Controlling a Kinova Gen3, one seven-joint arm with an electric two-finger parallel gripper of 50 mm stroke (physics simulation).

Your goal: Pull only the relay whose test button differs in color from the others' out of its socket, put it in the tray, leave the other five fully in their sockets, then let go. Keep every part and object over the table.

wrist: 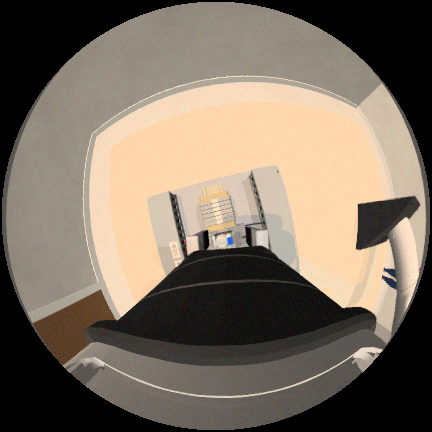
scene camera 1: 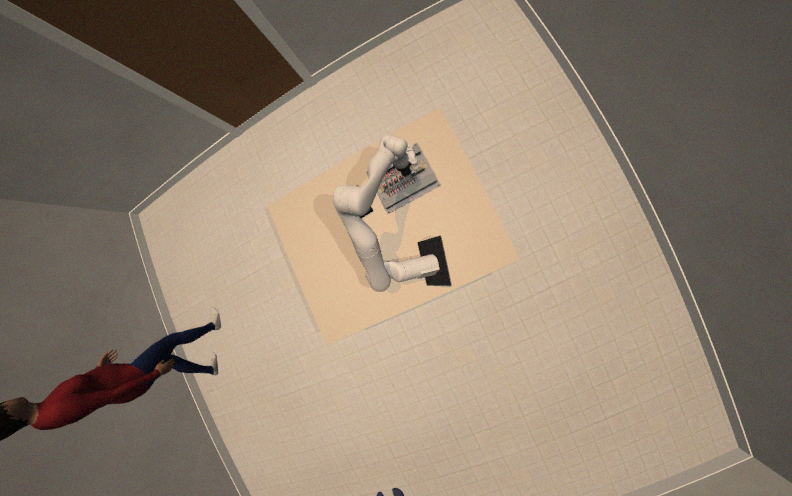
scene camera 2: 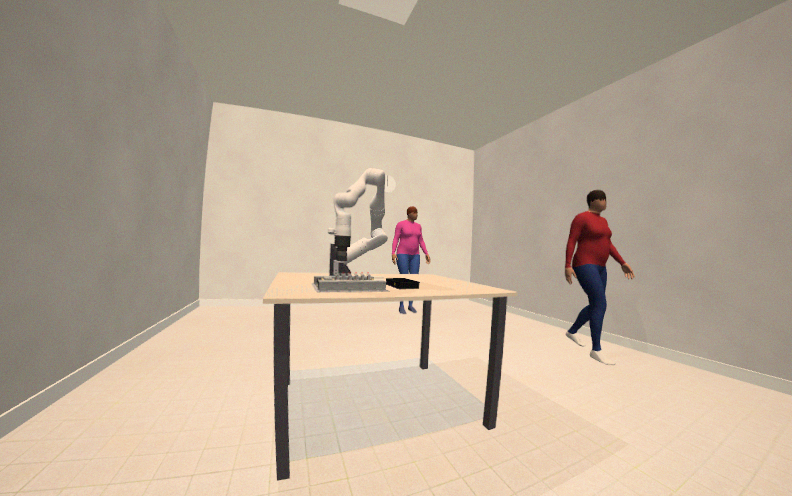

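Pixels of known places: gripper, fingertip midpoint: [wrist: 226, 236] [scene camera 1: 411, 170] [scene camera 2: 335, 274]; arm's base, link origin: [wrist: 396, 226] [scene camera 1: 433, 263].
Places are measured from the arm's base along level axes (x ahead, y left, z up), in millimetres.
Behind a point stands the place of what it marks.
In the wrist view a relay [wrist: 220, 242] {y -102, x 481, z -45 mm} with a blue test button lies between the open fingers of my gripper [wrist: 226, 236] {y -107, x 471, z -52 mm} [scene camera 2: 339, 273] {y -107, x 471, z -52 mm}, one finger on each side. It appears to be in its socket, at the end of the row beside the beige terminal blocks. The other relays [scene camera 2: 361, 276] {y 14, x 487, z -59 mm} stand in a row on the grey panel [scene camera 1: 413, 200] [scene camera 2: 350, 286] {y -59, x 585, z -92 mm} [wrist: 161, 216] {y -155, x 567, z -70 mm}; red marks show among them in scene camera 1, but single buttons are too small to tell. The black tray [scene camera 2: 403, 283] {y 206, x 550, z -85 mm} [scene camera 1: 367, 212] {y 201, x 392, z -84 mm} is beside the panel, mostly hidden by the arm in scene camera 1.
Beige terminal blocks [wrist: 216, 209] {y -146, x 478, z -66 mm} stand on the panel just past the blue-button relay. Dark slotted ducts [wrist: 258, 197] {y -151, x 411, z -75 mm} run along both sides. The arm's black base plate [scene camera 1: 443, 268] {y -36, x -37, z 66 mm} [wrist: 374, 222] {y -40, x 114, z -45 mm} is on the table [scene camera 1: 479, 233] {y -272, x 33, z -112 mm}. Two people stand away from the table in scene camera 2.
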